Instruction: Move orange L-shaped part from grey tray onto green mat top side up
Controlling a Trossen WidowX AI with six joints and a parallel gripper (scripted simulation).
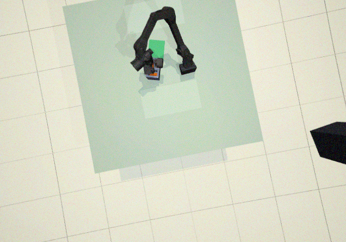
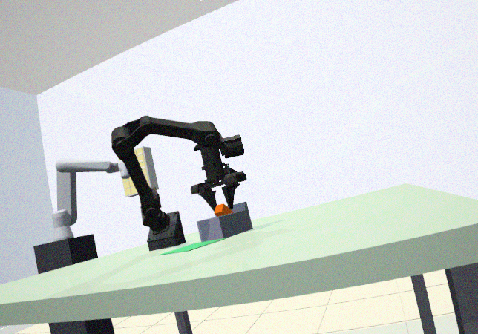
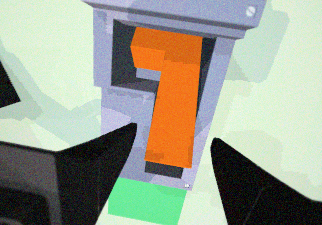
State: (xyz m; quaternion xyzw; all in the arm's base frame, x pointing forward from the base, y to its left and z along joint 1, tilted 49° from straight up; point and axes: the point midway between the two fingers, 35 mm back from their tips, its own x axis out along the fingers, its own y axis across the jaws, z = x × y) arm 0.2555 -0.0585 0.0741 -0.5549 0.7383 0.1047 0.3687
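The orange L-shaped part is 40 mm to the left of my gripper tip and 40 mm below it. Also, from my gripper tip: green mat: 120 mm to the right, 90 mm below, 80 mm behind.
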